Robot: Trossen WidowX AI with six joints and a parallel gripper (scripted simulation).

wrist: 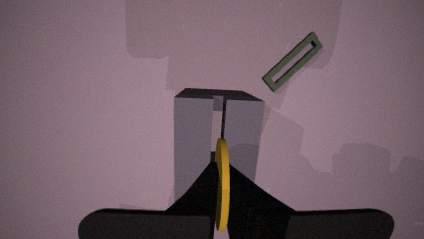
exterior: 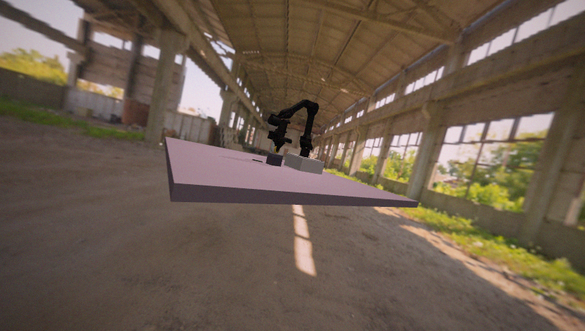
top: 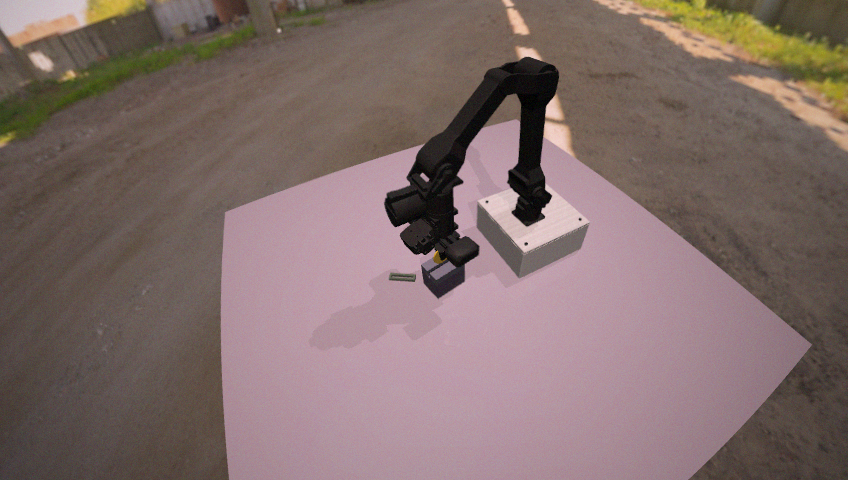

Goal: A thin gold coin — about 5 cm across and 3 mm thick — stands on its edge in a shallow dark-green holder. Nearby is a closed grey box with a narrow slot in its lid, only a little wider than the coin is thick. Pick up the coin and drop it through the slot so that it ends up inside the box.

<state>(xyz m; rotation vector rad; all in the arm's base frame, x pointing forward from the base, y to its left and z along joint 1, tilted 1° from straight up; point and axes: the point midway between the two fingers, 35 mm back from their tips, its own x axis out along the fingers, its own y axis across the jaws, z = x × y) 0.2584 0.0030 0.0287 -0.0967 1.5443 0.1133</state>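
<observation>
Now: gripper tip 1 cm below the gold coin.
</observation>
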